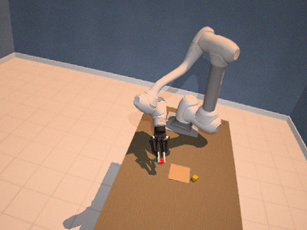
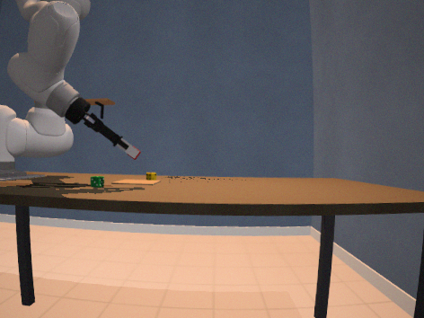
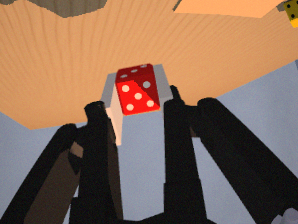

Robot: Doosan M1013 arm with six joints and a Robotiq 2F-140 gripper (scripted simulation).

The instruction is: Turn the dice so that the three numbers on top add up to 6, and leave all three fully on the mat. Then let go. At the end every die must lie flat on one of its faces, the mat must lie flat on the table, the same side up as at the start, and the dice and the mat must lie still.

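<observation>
The green die lies 8 cm behind my hand, 4 cm to the right of it and 10 cm below it. Round my hand: yellow die 4 cm behind, 25 cm to the left, 10 cm below; red die 1 cm ahead, 1 cm to the left, 1 cm below; tan mat 4 cm behind, 14 cm to the left, 11 cm below.
</observation>
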